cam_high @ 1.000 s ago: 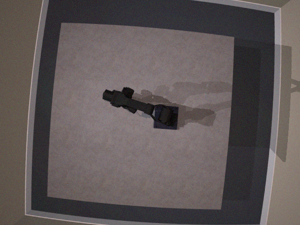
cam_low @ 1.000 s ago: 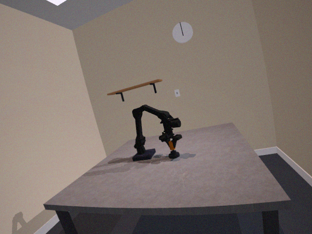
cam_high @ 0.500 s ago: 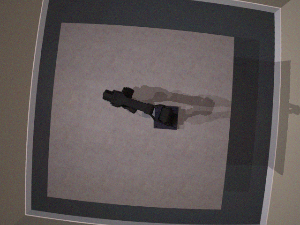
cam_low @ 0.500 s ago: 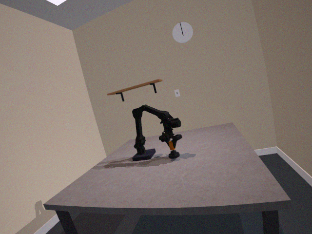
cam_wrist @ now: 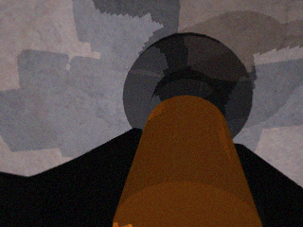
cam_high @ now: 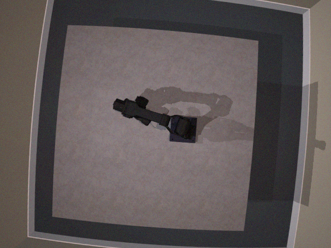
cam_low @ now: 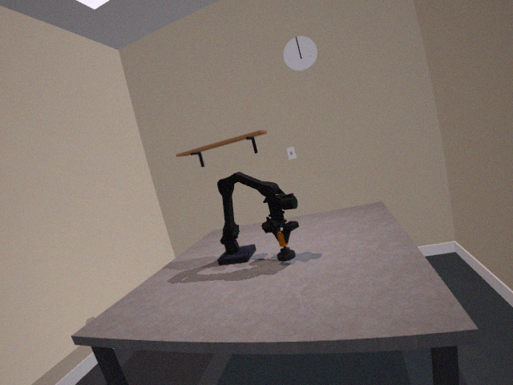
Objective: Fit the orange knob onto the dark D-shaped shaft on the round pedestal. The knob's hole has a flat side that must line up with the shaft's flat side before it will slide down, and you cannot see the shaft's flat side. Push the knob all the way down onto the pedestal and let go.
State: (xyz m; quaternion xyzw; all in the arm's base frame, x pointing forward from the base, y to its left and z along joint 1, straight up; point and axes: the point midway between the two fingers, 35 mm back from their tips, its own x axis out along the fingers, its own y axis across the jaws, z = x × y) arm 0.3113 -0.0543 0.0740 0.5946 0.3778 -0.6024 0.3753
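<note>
The orange knob is 2 cm above my gripper tip. From my gripper tip the other things lie so: round dark pedestal 4 cm below.
</note>
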